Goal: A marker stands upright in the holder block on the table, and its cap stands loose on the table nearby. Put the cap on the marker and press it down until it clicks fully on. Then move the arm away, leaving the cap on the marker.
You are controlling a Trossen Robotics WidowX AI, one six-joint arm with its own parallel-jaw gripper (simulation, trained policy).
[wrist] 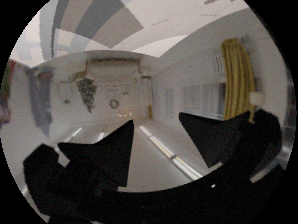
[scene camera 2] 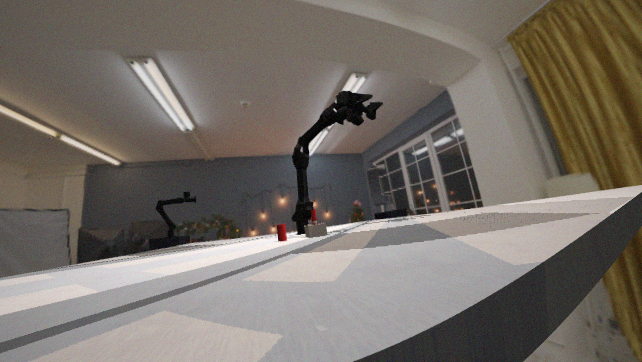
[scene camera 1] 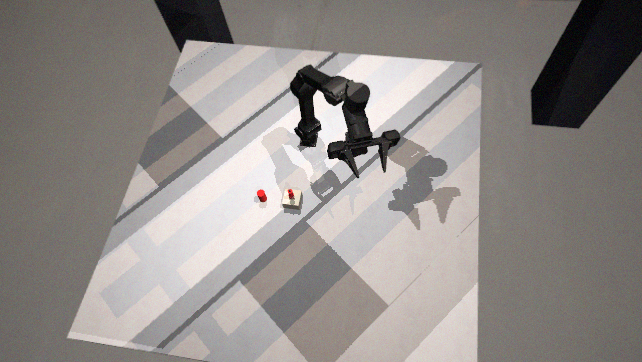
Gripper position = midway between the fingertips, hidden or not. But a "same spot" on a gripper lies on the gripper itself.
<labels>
gripper: wrist; scene camera 2; scene camera 1 371, 175
same spot on gripper: [scene camera 2: 357, 99] = [wrist: 114, 172]
</labels>
